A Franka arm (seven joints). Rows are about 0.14 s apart.
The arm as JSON. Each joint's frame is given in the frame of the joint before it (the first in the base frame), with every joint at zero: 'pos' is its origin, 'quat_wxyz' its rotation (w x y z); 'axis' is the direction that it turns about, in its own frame. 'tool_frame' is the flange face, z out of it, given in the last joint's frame.
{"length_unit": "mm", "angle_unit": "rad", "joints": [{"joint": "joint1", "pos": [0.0, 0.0, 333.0], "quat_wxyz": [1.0, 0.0, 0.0, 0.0], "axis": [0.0, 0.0, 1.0]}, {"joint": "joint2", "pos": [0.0, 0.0, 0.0], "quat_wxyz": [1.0, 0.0, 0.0, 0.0], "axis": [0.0, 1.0, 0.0]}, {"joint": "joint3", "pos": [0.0, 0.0, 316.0], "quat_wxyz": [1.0, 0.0, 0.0, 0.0], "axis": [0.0, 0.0, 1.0]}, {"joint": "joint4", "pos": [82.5, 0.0, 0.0], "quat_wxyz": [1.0, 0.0, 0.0, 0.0], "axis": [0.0, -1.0, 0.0]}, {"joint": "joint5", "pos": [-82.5, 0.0, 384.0], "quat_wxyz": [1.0, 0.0, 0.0, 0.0], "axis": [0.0, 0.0, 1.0]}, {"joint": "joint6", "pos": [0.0, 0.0, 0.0], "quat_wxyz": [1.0, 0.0, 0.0, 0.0], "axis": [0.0, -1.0, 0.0]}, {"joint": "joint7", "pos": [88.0, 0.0, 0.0], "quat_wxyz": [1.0, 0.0, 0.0, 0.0], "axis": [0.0, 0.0, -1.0]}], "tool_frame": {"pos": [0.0, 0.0, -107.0], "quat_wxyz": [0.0, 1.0, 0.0, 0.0]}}
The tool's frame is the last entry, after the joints.
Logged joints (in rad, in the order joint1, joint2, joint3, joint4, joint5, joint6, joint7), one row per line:
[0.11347 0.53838 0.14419 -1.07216 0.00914 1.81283 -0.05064]
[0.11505 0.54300 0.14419 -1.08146 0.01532 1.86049 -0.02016]
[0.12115 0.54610 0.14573 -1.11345 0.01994 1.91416 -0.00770]
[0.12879 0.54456 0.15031 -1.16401 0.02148 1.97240 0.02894]
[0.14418 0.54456 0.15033 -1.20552 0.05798 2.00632 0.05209]
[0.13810 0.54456 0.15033 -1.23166 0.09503 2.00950 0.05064]
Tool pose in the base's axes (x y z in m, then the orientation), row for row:
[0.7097 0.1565 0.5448 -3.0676 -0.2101 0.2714]
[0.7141 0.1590 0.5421 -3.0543 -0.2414 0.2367]
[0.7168 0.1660 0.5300 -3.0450 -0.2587 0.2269]
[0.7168 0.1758 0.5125 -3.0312 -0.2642 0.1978]
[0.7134 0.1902 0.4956 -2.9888 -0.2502 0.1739]
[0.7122 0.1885 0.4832 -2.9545 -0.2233 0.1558]
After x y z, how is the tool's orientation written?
As angles about the fixed x, y, z axes (roll, pitch, yaw), in radians.
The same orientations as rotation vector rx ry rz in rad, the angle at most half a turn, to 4 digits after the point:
[-2.9959 -0.4210 -0.3009]
[-2.9842 -0.3709 -0.3467]
[-2.9729 -0.3577 -0.3706]
[-2.9660 -0.3163 -0.3781]
[-2.9345 -0.2843 -0.3497]
[-2.9116 -0.2581 -0.3054]

